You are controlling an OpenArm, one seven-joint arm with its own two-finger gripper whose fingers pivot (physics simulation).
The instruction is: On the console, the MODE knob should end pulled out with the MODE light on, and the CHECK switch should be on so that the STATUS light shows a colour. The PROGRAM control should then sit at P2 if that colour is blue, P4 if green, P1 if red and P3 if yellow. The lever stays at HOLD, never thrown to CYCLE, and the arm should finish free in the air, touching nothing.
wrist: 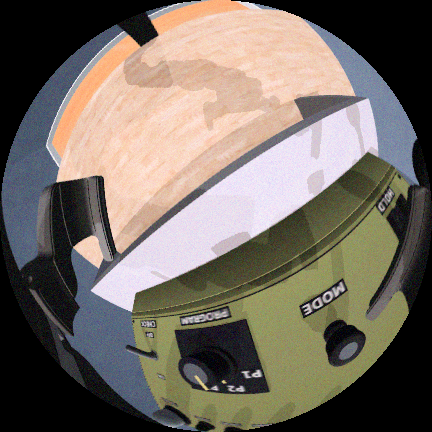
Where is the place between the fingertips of the gripper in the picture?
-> At 216, 240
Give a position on an olive console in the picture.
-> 271, 302
